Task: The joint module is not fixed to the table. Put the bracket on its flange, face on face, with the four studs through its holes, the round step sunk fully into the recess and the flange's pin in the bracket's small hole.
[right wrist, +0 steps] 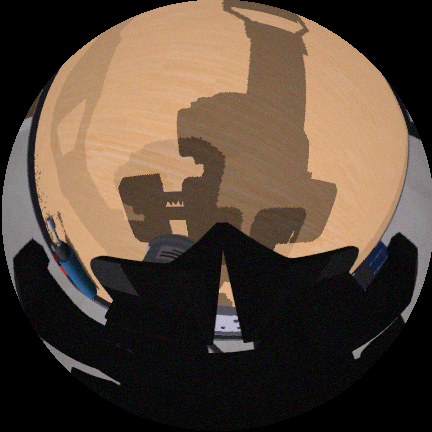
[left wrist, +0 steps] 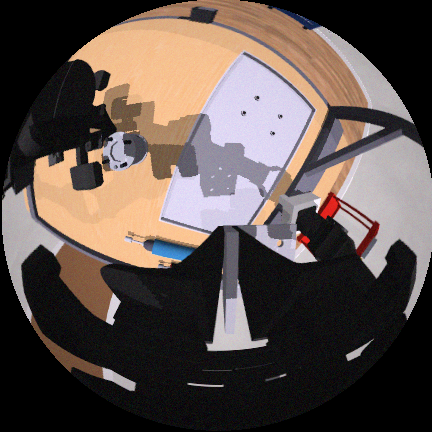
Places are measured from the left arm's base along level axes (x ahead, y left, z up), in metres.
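Pixels of known places: left gripper, fingertip midpoint: (left wrist: 226, 230); right gripper, fingertip midpoint: (right wrist: 221, 227) (left wrist: 114, 130); left arm's base at its link origin: (left wrist: 304, 217).
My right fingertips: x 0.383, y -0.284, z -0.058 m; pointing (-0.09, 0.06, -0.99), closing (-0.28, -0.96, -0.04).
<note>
For each thing: its top centre in the pictures, then the offset to it from my right fingertips. "spot": a spot on its surface instead. Level surfaces: height alone.
- joint module at its top centre: (right wrist: 154, 335) (left wrist: 112, 152) 0.028 m back, 0.054 m left, 0.070 m up
- table at its surface level: 0.004 m down
- blue-handled tool at a spot on its surface: (right wrist: 76, 274) (left wrist: 170, 247) spot: 0.029 m back, 0.291 m left, 0.024 m up
The joint module (left wrist: 136, 148) (right wrist: 168, 247) stands on the table, its pale round flange (left wrist: 116, 156) with dark studs facing up in the left wrist view. In the right wrist view, its grey body shows partly behind a finger. My left gripper (left wrist: 226, 230) is shut on the light grey bracket (left wrist: 270, 237), a thin plate with a visible hole. One part of it runs between the fingers and another sticks out to the right. The bracket is apart from the module. My right gripper (left wrist: 114, 130) (right wrist: 221, 227) is shut and empty, close beside the module. The recess is hidden.
A pale plate (left wrist: 260, 75) with small holes lies on the table (left wrist: 165, 50) (right wrist: 150, 75). A blue-handled tool (left wrist: 172, 250) (right wrist: 76, 274) lies near the edge. A red frame (left wrist: 331, 205) is at the right of the left wrist view. A dark block (left wrist: 203, 14) is at the far edge.
</note>
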